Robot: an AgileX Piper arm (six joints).
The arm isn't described. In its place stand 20 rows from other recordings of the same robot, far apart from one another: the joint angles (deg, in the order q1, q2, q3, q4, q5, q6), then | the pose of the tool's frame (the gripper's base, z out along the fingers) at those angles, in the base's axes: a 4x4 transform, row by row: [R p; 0 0 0 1], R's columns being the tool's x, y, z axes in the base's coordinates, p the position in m.
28.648 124.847 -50.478 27.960 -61.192 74.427 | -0.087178, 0.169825, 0.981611, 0.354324; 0.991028, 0.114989, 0.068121, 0.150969; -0.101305, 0.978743, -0.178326, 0.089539; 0, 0, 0, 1
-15.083 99.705 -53.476 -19.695 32.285 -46.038 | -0.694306, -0.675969, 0.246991, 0.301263; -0.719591, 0.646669, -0.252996, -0.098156; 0.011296, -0.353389, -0.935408, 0.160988; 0, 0, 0, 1
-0.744 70.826 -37.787 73.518 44.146 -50.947 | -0.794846, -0.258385, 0.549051, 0.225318; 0.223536, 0.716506, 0.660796, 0.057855; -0.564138, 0.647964, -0.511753, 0.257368; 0, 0, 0, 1
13.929 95.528 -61.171 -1.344 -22.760 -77.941 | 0.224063, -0.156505, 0.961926, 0.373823; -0.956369, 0.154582, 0.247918, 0.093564; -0.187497, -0.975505, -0.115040, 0.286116; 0, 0, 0, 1
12.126 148.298 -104.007 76.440 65.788 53.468 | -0.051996, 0.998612, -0.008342, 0.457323; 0.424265, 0.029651, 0.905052, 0.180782; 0.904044, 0.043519, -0.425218, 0.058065; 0, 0, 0, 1
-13.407 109.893 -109.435 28.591 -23.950 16.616 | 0.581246, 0.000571, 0.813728, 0.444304; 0.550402, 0.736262, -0.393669, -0.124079; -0.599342, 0.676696, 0.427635, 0.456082; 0, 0, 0, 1
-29.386 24.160 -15.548 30.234 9.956 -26.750 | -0.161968, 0.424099, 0.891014, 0.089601; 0.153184, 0.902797, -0.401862, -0.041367; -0.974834, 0.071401, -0.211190, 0.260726; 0, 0, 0, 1
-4.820 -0.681 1.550 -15.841 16.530 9.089 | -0.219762, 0.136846, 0.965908, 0.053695; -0.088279, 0.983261, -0.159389, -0.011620; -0.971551, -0.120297, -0.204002, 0.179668; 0, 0, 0, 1
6.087 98.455 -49.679 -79.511 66.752 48.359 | -0.963791, 0.036827, 0.264102, 0.298450; -0.225310, 0.417269, -0.880410, -0.050854; -0.142625, -0.908037, -0.393862, 0.203196; 0, 0, 0, 1
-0.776 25.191 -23.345 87.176 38.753 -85.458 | 0.005560, -0.614671, 0.788764, 0.081832; 0.012494, 0.788757, 0.614578, 0.055790; -0.999906, 0.006438, 0.012065, 0.314974; 0, 0, 0, 1
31.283 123.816 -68.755 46.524 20.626 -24.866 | -0.927872, -0.299715, 0.221866, 0.333890; -0.181309, 0.882519, 0.433920, 0.230092; -0.325853, 0.362396, -0.873206, 0.078520; 0, 0, 0, 1
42.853 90.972 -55.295 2.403 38.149 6.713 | -0.778552, -0.576782, 0.247343, 0.220644; -0.518304, 0.813169, 0.264796, 0.207912; -0.353861, 0.077959, -0.932043, 0.210851; 0, 0, 0, 1
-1.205 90.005 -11.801 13.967 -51.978 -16.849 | -0.399687, 0.141659, 0.905640, 0.214515; -0.130616, 0.969104, -0.209231, -0.021819; -0.907298, -0.201918, -0.368835, 0.138128; 0, 0, 0, 1
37.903 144.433 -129.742 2.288 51.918 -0.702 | -0.701724, -0.617176, 0.355918, 0.429320; -0.530647, 0.786110, 0.316930, 0.337877; -0.475393, 0.033530, -0.879135, 0.155292; 0, 0, 0, 1
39.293 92.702 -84.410 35.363 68.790 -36.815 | -0.399278, -0.911792, -0.095984, 0.226138; -0.741556, 0.259609, 0.618625, 0.248488; -0.539140, 0.318181, -0.779801, 0.339838; 0, 0, 0, 1
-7.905 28.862 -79.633 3.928 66.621 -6.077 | -0.191091, 0.061225, 0.979661, -0.015644; -0.052807, 0.995966, -0.072544, 0.007949; -0.980151, -0.065596, -0.187087, 0.495788; 0, 0, 0, 1
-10.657 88.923 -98.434 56.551 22.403 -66.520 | 0.057261, -0.127899, 0.990133, 0.355985; -0.212460, 0.967482, 0.137260, -0.037542; -0.975491, -0.218223, 0.028226, 0.492744; 0, 0, 0, 1
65.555 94.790 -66.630 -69.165 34.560 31.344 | 0.125813, -0.633884, 0.763127, 0.194106; -0.864635, 0.307084, 0.397625, 0.310427; -0.486392, -0.709853, -0.509443, 0.276409; 0, 0, 0, 1
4.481 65.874 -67.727 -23.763 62.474 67.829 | -0.328632, 0.743930, 0.581866, 0.218594; 0.753903, 0.577723, -0.312836, -0.015487; -0.568886, 0.335863, -0.750710, 0.379935; 0, 0, 0, 1
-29.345 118.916 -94.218 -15.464 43.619 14.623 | -0.738268, 0.599782, 0.308581, 0.388813; 0.479927, 0.788561, -0.384502, -0.237796; -0.473952, -0.135769, -0.870021, 0.208515; 0, 0, 0, 1
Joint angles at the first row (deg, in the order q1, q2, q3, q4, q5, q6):
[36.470, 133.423, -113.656, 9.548, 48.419, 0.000]
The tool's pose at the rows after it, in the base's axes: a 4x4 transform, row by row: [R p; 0 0 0 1], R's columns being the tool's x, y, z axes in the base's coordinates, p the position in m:
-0.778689, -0.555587, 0.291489, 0.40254; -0.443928, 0.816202, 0.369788, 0.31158; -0.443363, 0.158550, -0.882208, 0.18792; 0, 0, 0, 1
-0.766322, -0.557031, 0.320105, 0.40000; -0.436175, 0.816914, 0.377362, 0.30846; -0.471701, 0.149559, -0.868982, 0.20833; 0, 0, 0, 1
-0.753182, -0.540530, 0.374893, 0.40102; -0.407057, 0.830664, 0.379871, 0.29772; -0.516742, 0.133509, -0.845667, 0.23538; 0, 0, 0, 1
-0.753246, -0.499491, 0.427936, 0.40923; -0.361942, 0.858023, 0.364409, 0.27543; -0.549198, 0.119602, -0.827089, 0.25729; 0, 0, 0, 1
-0.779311, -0.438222, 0.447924, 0.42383; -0.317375, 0.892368, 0.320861, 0.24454; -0.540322, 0.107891, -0.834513, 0.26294; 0, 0, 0, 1
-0.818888, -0.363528, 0.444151, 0.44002; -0.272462, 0.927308, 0.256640, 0.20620; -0.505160, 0.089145, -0.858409, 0.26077; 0, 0, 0, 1
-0.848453, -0.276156, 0.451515, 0.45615; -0.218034, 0.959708, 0.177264, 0.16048; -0.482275, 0.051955, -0.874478, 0.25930; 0, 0, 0, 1
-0.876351, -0.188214, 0.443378, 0.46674; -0.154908, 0.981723, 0.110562, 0.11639; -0.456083, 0.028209, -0.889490, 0.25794; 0, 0, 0, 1
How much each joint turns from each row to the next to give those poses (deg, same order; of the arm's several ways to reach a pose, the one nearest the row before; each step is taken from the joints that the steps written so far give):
[0.000, -1.101, -0.069, -0.160, 1.120, 0.000]
[-0.001, -2.369, -0.001, -0.900, 0.539, 0.580]
[-0.820, -3.129, 0.001, -1.747, 0.132, 1.331]
[-2.453, -2.590, -0.003, -1.497, 0.411, 1.060]
[-3.854, -0.822, 0.001, -0.869, 1.495, 0.391]
[-4.755, 0.000, -0.001, -0.960, 2.497, -0.001]
[-5.411, -0.001, 0.002, -2.099, 1.707, 0.082]
[-5.174, 0.001, -0.003, -1.316, 1.802, 0.097]

